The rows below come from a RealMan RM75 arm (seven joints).
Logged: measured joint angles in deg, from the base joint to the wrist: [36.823, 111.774, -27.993, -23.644, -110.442, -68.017, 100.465]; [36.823, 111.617, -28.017, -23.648, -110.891, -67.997, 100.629]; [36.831, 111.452, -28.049, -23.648, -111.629, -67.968, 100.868]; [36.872, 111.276, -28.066, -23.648, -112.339, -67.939, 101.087]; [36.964, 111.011, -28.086, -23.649, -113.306, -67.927, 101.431]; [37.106, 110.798, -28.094, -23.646, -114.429, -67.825, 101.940]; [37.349, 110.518, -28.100, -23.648, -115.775, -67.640, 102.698]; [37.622, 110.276, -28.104, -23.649, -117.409, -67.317, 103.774]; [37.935, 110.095, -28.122, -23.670, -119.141, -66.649, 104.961]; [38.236, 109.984, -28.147, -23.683, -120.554, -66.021, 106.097]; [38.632, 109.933, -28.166, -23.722, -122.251, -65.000, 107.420]
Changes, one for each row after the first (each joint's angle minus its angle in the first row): [0.000, -0.157, -0.024, -0.004, -0.449, 0.020, 0.164]; [0.008, -0.322, -0.056, -0.004, -1.187, 0.049, 0.403]; [0.049, -0.498, -0.073, -0.004, -1.897, 0.078, 0.622]; [0.141, -0.763, -0.093, -0.005, -2.864, 0.090, 0.966]; [0.283, -0.976, -0.101, -0.002, -3.987, 0.192, 1.475]; [0.526, -1.256, -0.107, -0.004, -5.333, 0.377, 2.233]; [0.799, -1.498, -0.111, -0.005, -6.967, 0.700, 3.309]; [1.112, -1.679, -0.129, -0.026, -8.699, 1.368, 4.496]; [1.413, -1.790, -0.154, -0.039, -10.112, 1.996, 5.632]; [1.809, -1.841, -0.173, -0.078, -11.809, 3.017, 6.955]
